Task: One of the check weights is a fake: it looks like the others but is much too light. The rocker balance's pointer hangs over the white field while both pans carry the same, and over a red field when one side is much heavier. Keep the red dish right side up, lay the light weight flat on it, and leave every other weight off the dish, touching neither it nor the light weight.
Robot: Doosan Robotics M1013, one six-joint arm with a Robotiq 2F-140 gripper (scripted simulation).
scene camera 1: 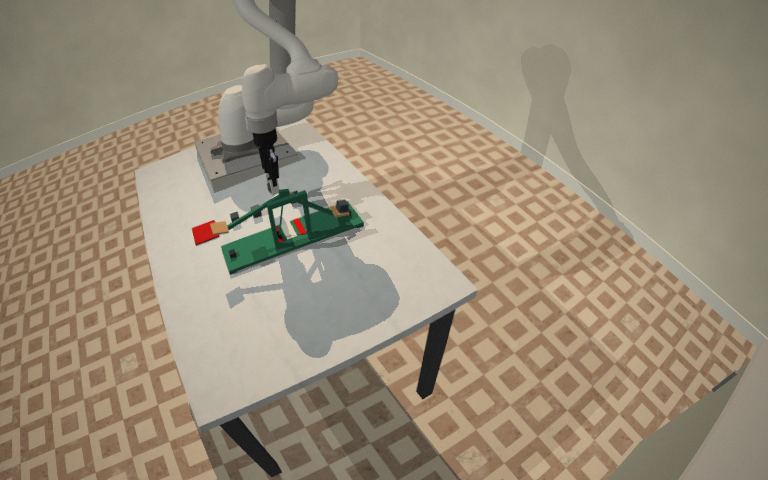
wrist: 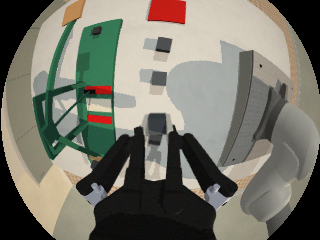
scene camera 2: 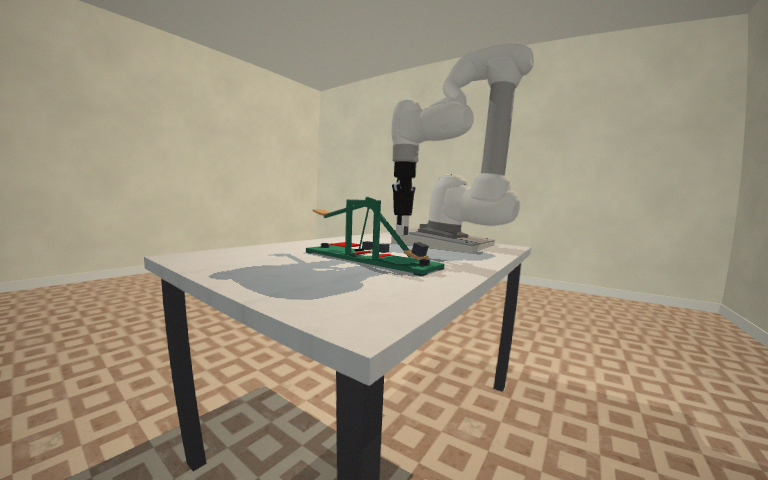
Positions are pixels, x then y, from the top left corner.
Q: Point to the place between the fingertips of my gripper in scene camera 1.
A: At 273, 190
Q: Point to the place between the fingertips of my gripper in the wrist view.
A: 157, 120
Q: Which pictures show my gripper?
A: Scene camera 1, the wrist view and scene camera 2: all of them.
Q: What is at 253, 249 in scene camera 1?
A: A green rocker balance.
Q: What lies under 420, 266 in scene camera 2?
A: A green rocker balance.
